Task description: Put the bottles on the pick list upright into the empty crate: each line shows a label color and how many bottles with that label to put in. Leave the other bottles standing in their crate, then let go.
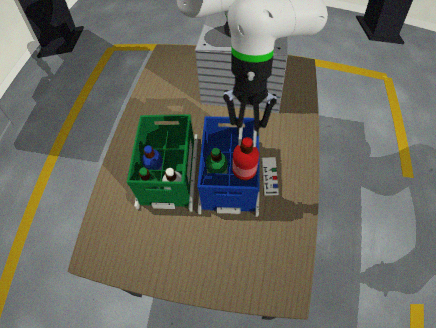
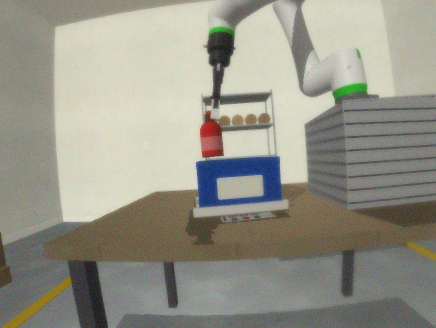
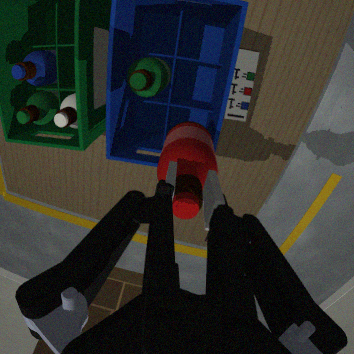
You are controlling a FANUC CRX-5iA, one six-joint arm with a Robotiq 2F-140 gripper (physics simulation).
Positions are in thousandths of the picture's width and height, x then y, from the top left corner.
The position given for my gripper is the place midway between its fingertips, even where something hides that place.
Note:
In view: my gripper (image 1: 568, 434), a red bottle (image 1: 563, 480), a green bottle (image 3: 414, 216), a blue bottle (image 3: 109, 191) and a pick list (image 3: 679, 256).
The red bottle also shows in image 2 (image 2: 483, 404) and in image 3 (image 3: 535, 405). My gripper is seen too in image 2 (image 2: 492, 367) and in image 3 (image 3: 535, 501).

